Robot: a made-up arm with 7 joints.
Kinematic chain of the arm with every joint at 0, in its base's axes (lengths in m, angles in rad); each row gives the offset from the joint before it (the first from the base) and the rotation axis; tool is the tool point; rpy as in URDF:
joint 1: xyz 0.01 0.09 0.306 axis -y
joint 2: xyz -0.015 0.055 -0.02 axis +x
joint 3: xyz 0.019 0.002 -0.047 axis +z
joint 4: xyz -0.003 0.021 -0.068 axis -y
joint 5: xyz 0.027 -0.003 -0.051 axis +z
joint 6: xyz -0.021 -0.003 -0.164 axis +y
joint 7: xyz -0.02 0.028 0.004 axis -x
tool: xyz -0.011 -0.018 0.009 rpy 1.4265 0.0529 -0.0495
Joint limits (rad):
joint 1: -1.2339..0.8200
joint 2: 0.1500..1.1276
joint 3: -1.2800..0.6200
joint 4: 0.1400..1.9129
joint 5: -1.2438..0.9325
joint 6: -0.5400..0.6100
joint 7: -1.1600..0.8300
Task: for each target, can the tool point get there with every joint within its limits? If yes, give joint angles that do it. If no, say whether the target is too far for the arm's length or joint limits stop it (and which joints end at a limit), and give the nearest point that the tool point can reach.
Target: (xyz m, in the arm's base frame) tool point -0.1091 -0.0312 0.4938
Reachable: no: joint limits stop it (at a limit: joint 1, joint 2, joint 3, joint 4, joint 5) | nearest point -0.0722 -0.0315 0.2349 | short by 0.262 m
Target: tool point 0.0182 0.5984 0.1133
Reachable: no: too far | nearest point 0.0163 0.4795 0.1585 | short by 0.127 m
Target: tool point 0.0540 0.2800 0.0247
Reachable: yes | joints -0.5351 0.7823 -0.5783 1.0016 -0.7660 -0.0571 -0.5633
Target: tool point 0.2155 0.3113 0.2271
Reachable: yes | joints 0.4868 0.5373 0.4342 1.1159 0.7327 0.3204 0.6451
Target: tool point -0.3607 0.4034 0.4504
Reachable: no: too far | nearest point -0.2475 0.3684 0.2428 | short by 0.239 m
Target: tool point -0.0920 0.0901 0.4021
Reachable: no: joint limits stop it (at a limit: joint 1, joint 2, joint 3, joint 4, joint 5, joint 6, joint 7) | nearest point 0.0074 0.2236 0.4401 | short by 0.171 m
